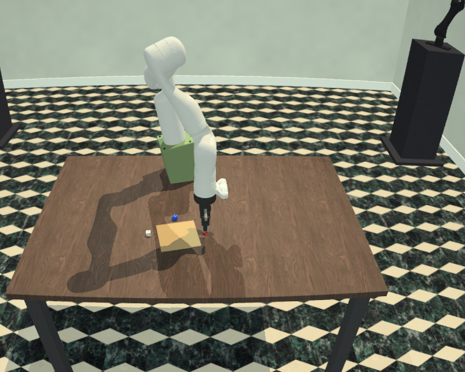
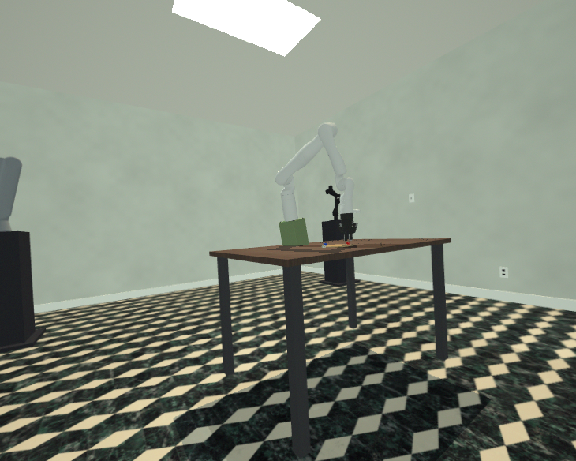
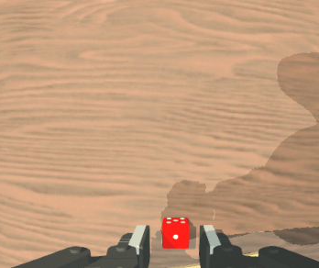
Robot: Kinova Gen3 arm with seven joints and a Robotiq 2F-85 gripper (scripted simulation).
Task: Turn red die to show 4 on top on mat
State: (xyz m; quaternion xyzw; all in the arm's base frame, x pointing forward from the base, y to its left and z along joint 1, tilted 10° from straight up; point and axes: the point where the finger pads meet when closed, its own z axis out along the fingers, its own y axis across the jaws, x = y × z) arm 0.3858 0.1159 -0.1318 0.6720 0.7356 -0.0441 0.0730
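Right now my hand is 3 cm above the red die. From my hand the other things lie so: mat: 10 cm to the right, 4 cm below, 2 cm ahead; white die: 20 cm to the right, 3 cm below, 2 cm ahead; blue die: 11 cm to the right, 7 cm behind, 3 cm below.
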